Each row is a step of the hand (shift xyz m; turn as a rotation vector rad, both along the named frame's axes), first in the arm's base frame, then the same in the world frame.
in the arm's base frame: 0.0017 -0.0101 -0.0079 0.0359 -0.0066 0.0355
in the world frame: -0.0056 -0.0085 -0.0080 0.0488 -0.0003 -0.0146
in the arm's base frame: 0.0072 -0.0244 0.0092 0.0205 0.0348 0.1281
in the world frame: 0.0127 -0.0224 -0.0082 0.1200 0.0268 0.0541
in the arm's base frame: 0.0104 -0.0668 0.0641 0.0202 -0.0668 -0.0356
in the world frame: 0.0641 -0.0675 0.0040 -0.0180 -0.0556 -0.0521
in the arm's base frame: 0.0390 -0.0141 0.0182 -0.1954 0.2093 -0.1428
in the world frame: 0.0356 -0.0051 -0.0276 -0.2297 0.1638 0.1510
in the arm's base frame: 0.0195 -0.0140 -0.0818 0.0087 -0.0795 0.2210
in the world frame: -0.0611 -0.0007 -0.0594 0.2006 -0.0949 0.0775
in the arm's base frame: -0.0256 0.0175 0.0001 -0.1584 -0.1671 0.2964
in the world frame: -0.0132 0.0102 0.0261 0.1888 -0.2295 0.2292
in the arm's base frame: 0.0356 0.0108 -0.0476 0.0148 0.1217 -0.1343
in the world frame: -0.0246 0.0241 -0.0496 -0.1155 0.1334 -0.0439
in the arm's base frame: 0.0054 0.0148 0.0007 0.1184 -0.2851 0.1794
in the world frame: 0.0026 0.0156 -0.0001 0.2275 -0.2601 -0.0898
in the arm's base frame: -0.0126 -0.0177 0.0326 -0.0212 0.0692 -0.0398
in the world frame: 0.0231 -0.0233 0.0214 -0.0483 0.0647 0.0173
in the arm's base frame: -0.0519 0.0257 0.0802 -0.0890 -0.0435 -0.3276
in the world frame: 0.0433 0.0037 0.0888 -0.3269 -0.0342 -0.0954
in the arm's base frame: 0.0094 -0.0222 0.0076 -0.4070 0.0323 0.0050
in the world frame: 0.0123 -0.0196 -0.0102 -0.1959 -0.0751 0.3503
